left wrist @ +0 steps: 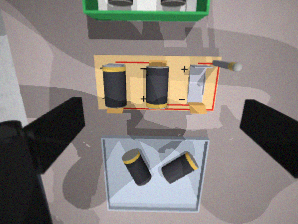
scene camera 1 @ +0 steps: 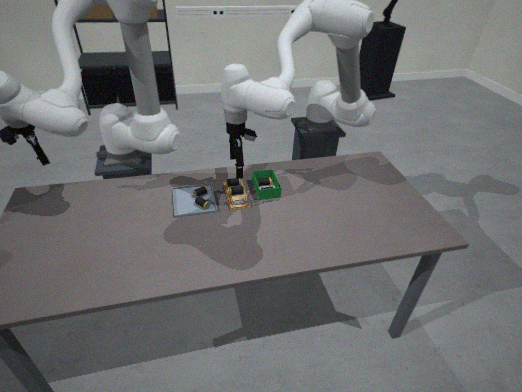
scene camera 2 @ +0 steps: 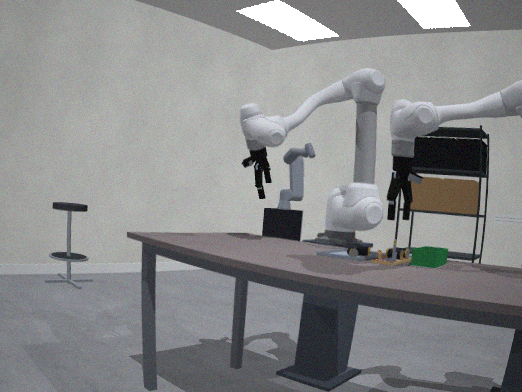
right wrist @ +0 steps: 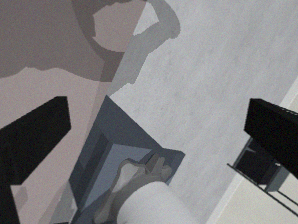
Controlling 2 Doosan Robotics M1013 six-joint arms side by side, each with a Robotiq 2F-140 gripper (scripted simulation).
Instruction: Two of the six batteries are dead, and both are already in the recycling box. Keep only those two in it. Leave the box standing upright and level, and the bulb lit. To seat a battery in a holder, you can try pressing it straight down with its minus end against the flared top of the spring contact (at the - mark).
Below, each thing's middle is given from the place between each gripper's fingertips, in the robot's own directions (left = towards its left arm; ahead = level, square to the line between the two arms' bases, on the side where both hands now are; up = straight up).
My left gripper (scene camera 2: 398, 220) is now 190 mm to the left of the pale blue tray (scene camera 1: 183, 200), 160 mm above it and 30 mm past it. Round my left hand: green recycling box (scene camera 2: 425, 258): 140 mm to the left, 140 mm below.
Now: the pale blue tray 25 cm ahead of my right hand, 56 cm to the left of it and 22 cm below it. The rest, counted from my right hand: green recycling box: 28 cm ahead, 90 cm to the left, 21 cm below.
